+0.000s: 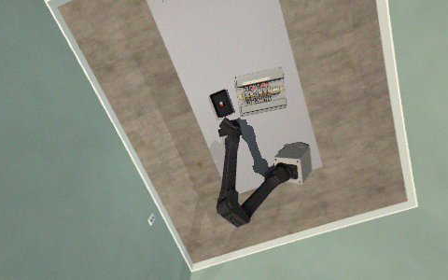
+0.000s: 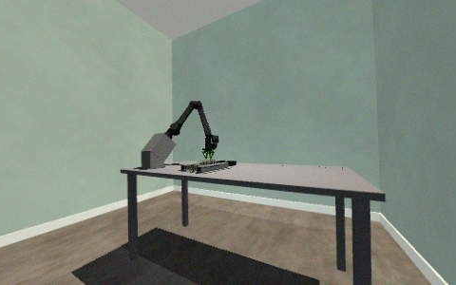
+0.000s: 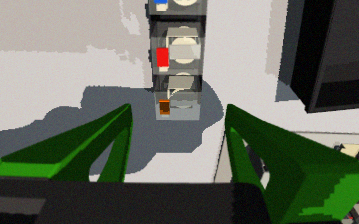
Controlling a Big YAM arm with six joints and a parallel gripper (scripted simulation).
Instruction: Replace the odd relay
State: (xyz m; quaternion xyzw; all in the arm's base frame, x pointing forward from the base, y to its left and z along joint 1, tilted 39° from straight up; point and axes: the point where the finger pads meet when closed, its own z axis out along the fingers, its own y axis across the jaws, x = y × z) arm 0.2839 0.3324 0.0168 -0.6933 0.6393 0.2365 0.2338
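Right now my hand is 50 mm above the dark stand and 30 mm to the right of it. The rest, counted from my hand: black tray: 160 mm ahead, 60 mm to the left, 50 mm below.
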